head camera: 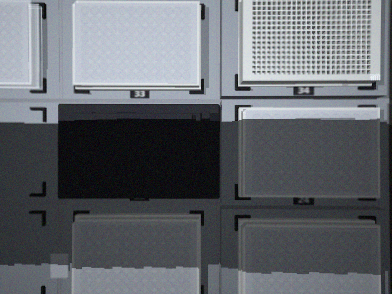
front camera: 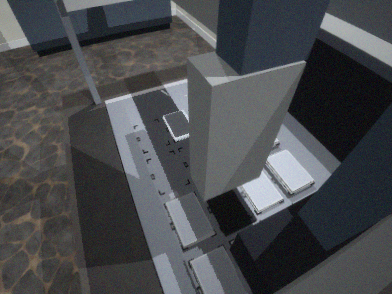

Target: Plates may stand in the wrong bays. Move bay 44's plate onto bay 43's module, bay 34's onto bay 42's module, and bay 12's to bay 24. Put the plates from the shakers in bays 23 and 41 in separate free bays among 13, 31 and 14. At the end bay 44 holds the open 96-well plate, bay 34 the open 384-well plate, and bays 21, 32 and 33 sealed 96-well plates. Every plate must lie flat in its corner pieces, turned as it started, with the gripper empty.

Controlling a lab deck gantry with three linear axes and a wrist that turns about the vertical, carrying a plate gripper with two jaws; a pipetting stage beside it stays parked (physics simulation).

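Places are measured from the robot's base along level axes (x back, y down, z right), in millimetres.
Where they show: robot's base, link origin: (front camera: pixel 134 127).
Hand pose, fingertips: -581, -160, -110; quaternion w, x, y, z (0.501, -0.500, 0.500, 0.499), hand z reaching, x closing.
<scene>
Each offset is from my fingertips to the centre of the thing, as dx, dy, dz. "*": to the spot under its first point.
Bay 24 holds a sealed plate @(+25, +138, -40) (head camera: pixel 310 160), mostly in shade. The black shaker @(+185, +145, -41) (front camera: pixel 229 212) (head camera: pixel 139 160) in bay 23 shows no plate. Sealed plates lie in bay 13 @(* +177, +146, +63) (front camera: pixel 192 220) (head camera: pixel 136 245) and bay 14 @(* +33, +131, +61) (front camera: pixel 220 275) (head camera: pixel 310 250). Bay 33 holds a sealed plate @(+189, +153, -147) (front camera: pixel 261 192) (head camera: pixel 136 42); bay 34 holds the open 384-well plate @(+25, +138, -147) (head camera: pixel 310 40). A pale plate @(+190, +134, -254) (front camera: pixel 291 170) lies in the outer row behind bay 33. Bay 21's plate @(+517, +153, -40) (front camera: pixel 177 125) shows in the front view. My gripper's jaws are hidden behind the gantry head. Bays 31, 41 and 44 are hidden.
The grey gantry head (front camera: pixel 242 125) and a dark blue column (front camera: pixel 272 30) cover much of the deck. Part of a sealed plate @(* +306, +146, -147) (head camera: pixel 15 42) shows left of bay 33. Corner pieces of bays 12 and 22 stand without plates. A thin post (front camera: pixel 82 60) stands at the deck's far corner.
</scene>
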